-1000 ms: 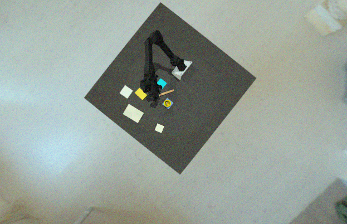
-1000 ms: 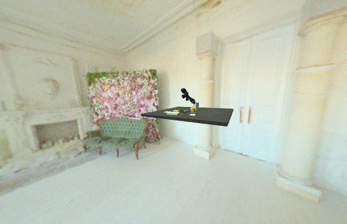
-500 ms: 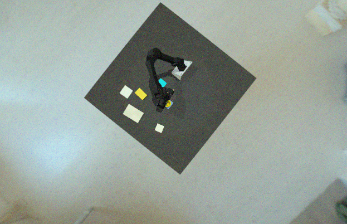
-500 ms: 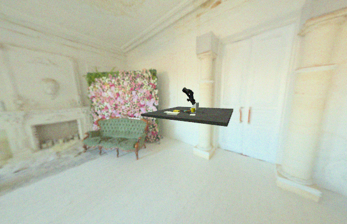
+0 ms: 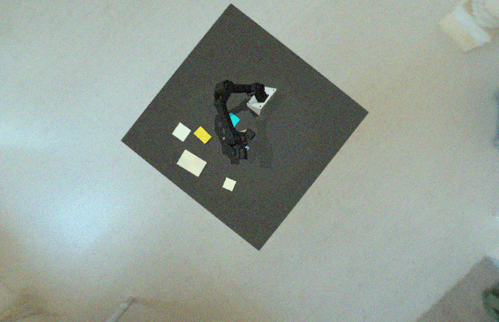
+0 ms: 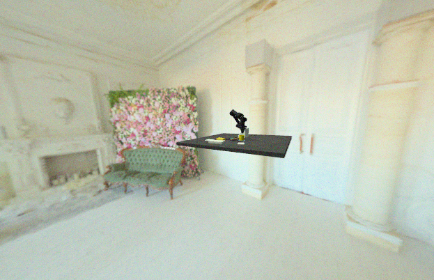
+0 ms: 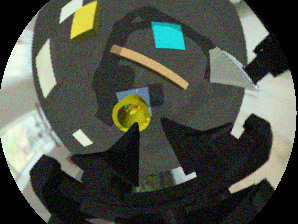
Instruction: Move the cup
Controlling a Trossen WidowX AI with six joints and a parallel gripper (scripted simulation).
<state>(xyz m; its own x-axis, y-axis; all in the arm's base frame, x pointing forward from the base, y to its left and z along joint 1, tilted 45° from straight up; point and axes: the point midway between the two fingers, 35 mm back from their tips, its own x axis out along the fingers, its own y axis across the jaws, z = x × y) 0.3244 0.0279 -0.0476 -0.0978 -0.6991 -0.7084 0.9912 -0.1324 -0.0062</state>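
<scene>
Right now the cup is 3 cm ahead of my gripper tip and 6 cm below it. From my gripper tip the other things lie so: cyan pad: 11 cm behind, 17 cm to the right, 11 cm below; then wooden stick: 4 cm behind, 9 cm to the right, 10 cm below.
</scene>
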